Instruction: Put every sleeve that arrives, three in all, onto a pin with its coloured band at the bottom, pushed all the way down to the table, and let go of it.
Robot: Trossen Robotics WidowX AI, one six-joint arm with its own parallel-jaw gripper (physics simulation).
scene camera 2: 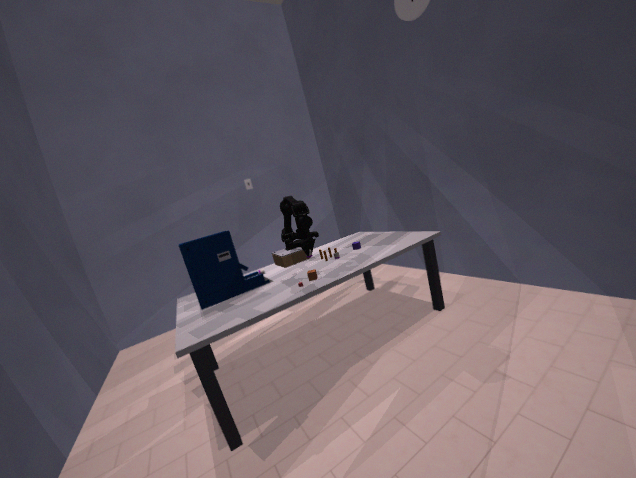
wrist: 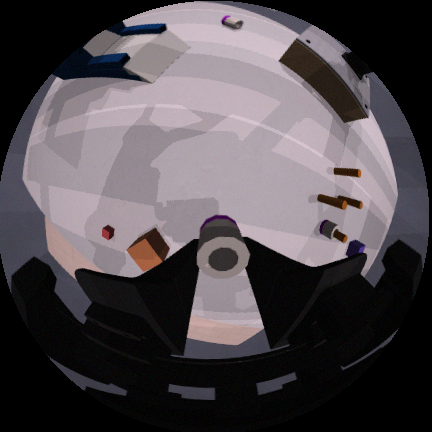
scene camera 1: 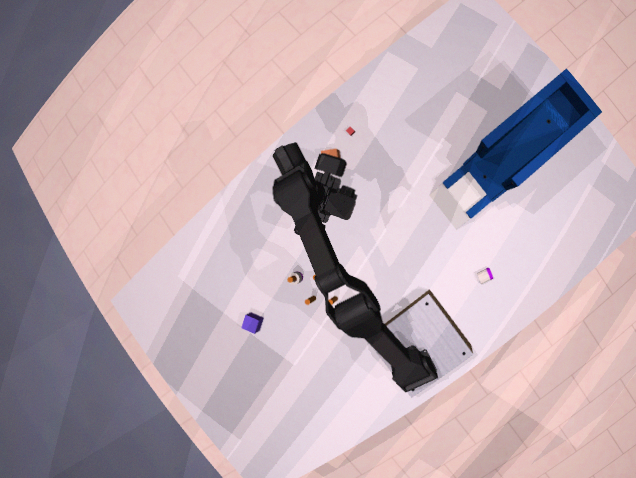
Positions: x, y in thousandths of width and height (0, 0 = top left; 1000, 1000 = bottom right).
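My gripper (scene camera 1: 518, 417) is part of what I see, and it appears in the wrist view (wrist: 510, 564) too. There is also an orange cube (wrist: 346, 578), and it rests on the table.
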